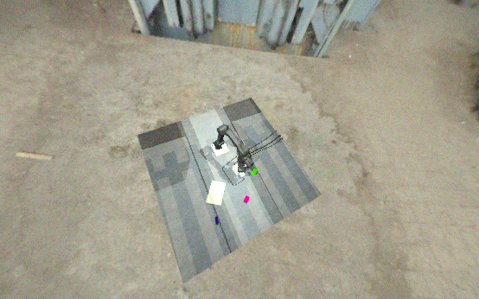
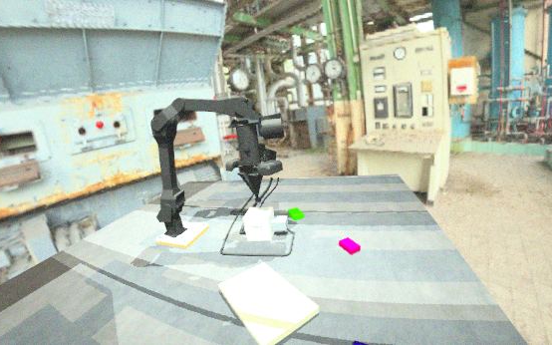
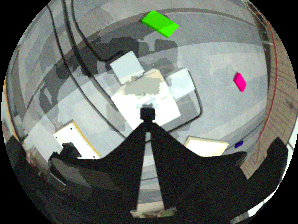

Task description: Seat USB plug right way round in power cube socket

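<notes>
Now: gripper tip 20 mm above the dark USB plug. Also, from my gripper tip: green block: 60 mm ahead, 140 mm to the left, 130 mm below; then magenta block: 270 mm ahead, 20 mm to the right, 130 mm below; then cream flat pad: 140 mm ahead, 250 mm to the right, 130 mm below.
</notes>
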